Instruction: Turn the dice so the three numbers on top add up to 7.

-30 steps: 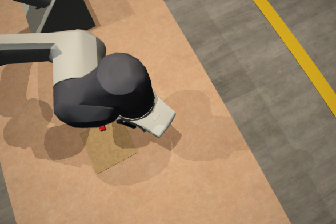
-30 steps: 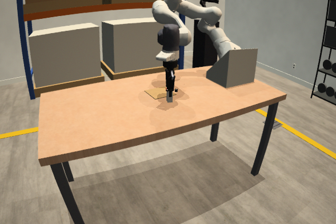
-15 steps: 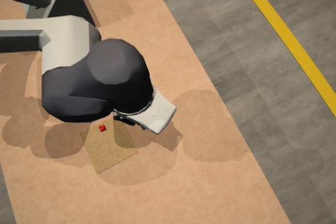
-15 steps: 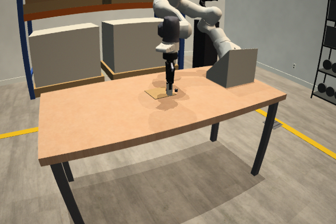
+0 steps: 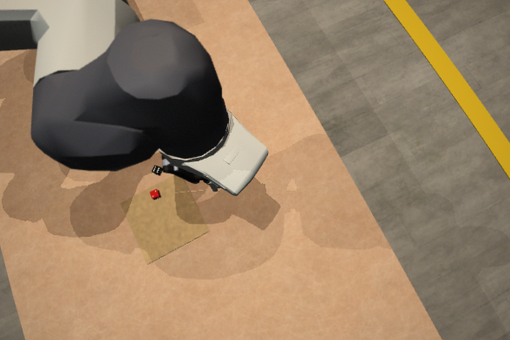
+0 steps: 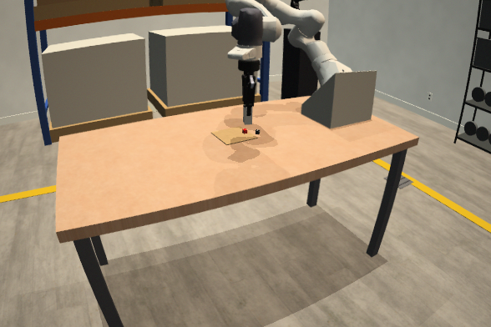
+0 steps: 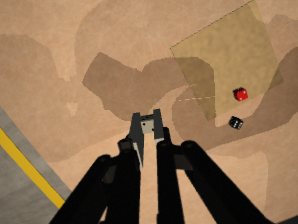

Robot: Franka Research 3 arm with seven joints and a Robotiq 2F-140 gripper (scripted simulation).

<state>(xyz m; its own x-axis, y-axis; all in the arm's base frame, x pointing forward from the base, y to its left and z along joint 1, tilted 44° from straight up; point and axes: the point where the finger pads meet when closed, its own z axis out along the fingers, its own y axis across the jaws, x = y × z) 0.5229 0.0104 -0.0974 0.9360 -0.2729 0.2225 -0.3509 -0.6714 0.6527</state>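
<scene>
Right now the tan mat is 13 cm to the right of my hand, 13 cm below it and 2 cm behind it. Also, from my hand: black die 13 cm below, 12 cm behind, 10 cm to the right; red die 13 cm to the right, 12 cm below, 7 cm behind; white die 3 cm below.
</scene>
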